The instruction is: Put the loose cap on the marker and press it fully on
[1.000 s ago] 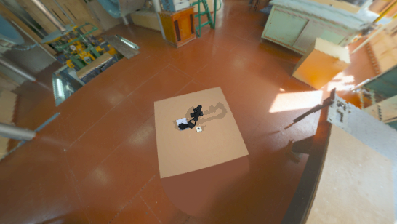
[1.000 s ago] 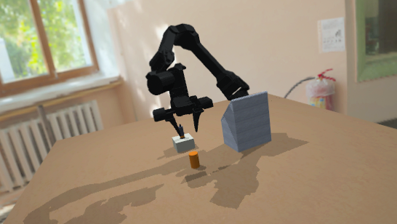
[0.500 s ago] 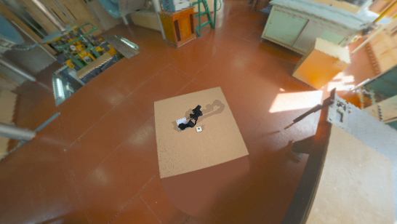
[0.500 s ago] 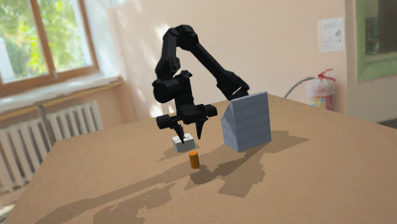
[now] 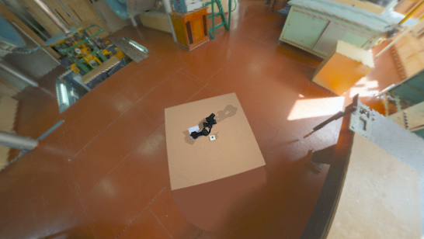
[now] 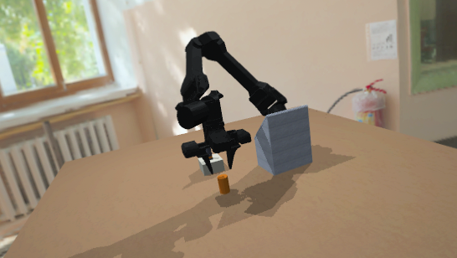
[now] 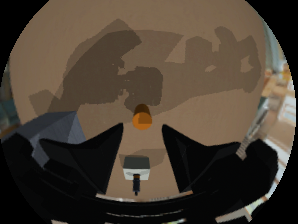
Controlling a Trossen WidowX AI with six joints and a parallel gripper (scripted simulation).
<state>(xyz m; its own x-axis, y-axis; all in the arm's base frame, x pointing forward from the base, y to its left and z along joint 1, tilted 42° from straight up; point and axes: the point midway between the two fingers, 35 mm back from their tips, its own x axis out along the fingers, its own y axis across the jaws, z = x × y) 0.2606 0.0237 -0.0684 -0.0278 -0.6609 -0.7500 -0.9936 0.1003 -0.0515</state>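
The orange cap lies 4 cm below my gripper tip. From my gripper tip the other things lie so: grey holder block (3 cm behind, 18 cm to the right, 5 cm below).
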